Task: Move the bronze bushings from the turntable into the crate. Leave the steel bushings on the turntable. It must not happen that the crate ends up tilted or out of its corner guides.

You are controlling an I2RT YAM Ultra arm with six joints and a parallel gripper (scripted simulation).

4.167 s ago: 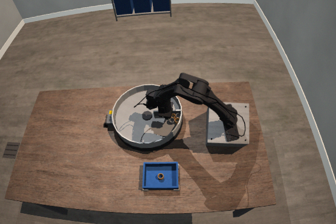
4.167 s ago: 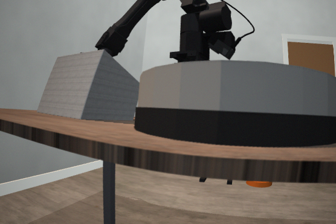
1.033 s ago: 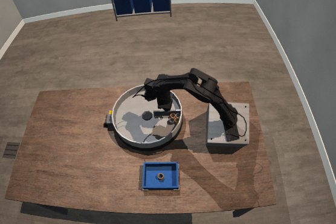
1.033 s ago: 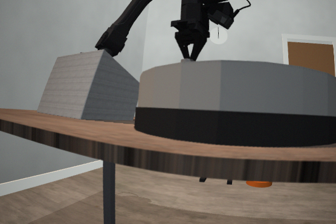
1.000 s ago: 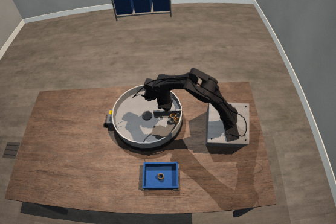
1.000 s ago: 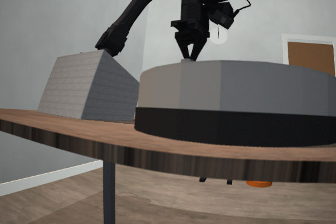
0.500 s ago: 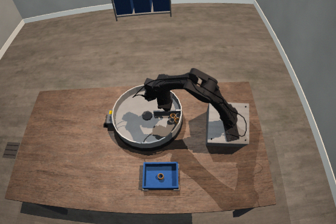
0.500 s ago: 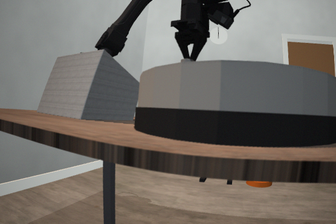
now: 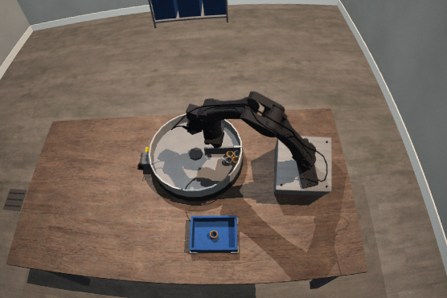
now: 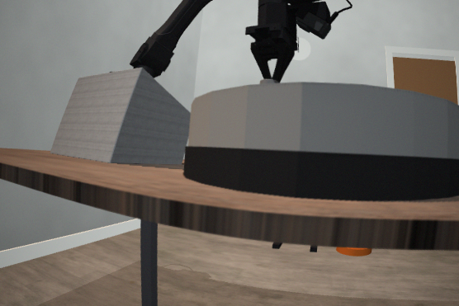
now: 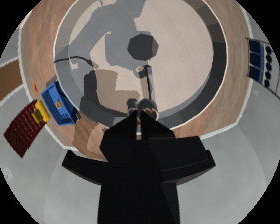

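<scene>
Right now the grey turntable is 100 mm ahead of my hand, 40 mm to the right of it and 100 mm below it. Also, from my hand: blue crate 60 mm ahead, 340 mm to the left, 130 mm below.
</scene>
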